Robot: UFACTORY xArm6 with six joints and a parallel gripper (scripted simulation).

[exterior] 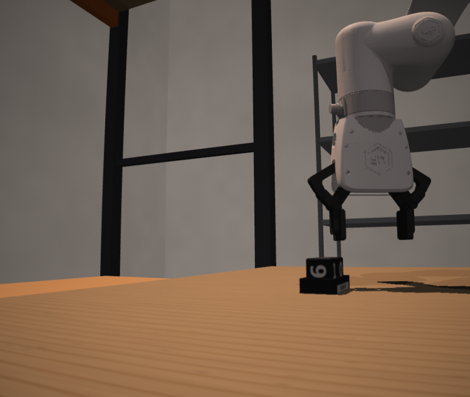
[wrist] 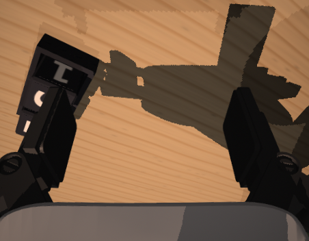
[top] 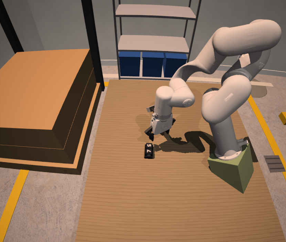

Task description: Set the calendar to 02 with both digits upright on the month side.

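Now: hand 70 mm to the right of the cube, 60 mm short of it and 50 mm above it. The rest, counted from my hand: black calendar tray (60 mm to the left, 60 mm below, 50 mm ahead).
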